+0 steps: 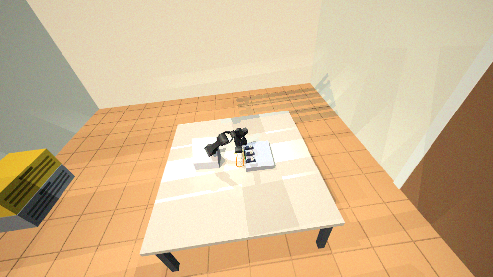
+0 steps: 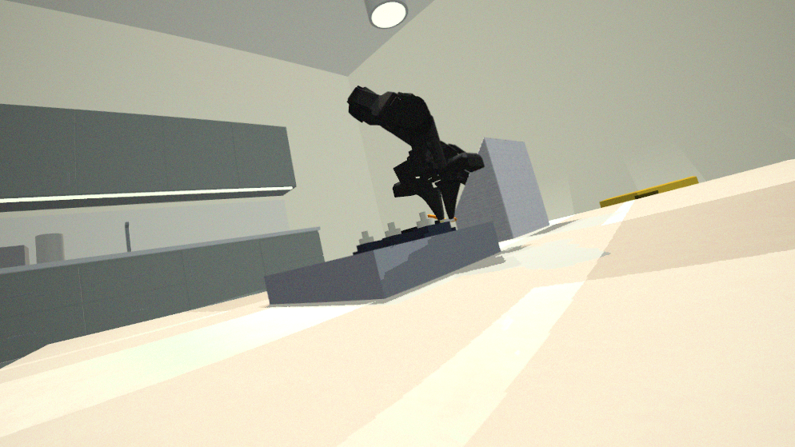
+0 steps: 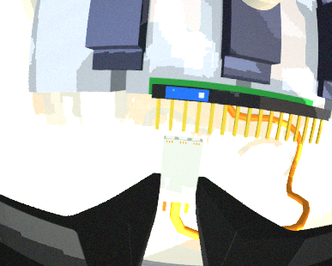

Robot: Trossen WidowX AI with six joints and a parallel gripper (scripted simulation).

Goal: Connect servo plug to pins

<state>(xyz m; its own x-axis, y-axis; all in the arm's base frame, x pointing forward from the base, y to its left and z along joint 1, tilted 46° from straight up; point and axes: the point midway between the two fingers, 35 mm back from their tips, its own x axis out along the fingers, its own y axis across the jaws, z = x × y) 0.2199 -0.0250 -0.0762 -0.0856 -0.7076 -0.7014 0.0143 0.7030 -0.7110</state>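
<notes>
My gripper tip is now 5 cm short of the blue band. Round my gripper tip: grey-white holder: 20 cm ahead, 4 cm to the right, 5 cm below.
</notes>
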